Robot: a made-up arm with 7 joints. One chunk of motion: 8 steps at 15 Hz.
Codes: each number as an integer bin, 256 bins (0 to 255) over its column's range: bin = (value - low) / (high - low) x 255, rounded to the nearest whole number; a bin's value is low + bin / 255 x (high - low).
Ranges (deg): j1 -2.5..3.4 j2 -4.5..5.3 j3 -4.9..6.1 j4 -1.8..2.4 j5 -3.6..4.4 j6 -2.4..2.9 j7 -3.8..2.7
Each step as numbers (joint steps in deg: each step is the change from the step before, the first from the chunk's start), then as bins.
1 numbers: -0.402 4.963 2.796 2.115 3.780 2.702 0.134
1 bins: 91 246 178 238 235 245 154
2 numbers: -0.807 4.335 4.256 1.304 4.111 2.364 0.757
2 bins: 73 230 212 188 246 229 179
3 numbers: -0.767 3.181 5.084 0.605 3.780 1.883 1.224
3 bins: 75 200 231 146 235 206 197
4 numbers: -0.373 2.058 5.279 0.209 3.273 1.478 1.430
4 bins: 92 171 236 122 219 187 205
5 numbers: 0.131 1.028 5.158 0.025 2.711 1.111 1.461
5 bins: 114 144 233 111 201 169 206
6 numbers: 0.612 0.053 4.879 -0.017 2.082 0.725 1.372
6 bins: 135 118 227 108 181 150 203
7 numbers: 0.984 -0.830 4.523 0.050 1.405 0.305 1.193
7 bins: 151 95 218 112 160 130 196
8 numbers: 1.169 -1.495 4.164 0.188 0.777 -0.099 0.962
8 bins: 159 78 210 121 140 111 187
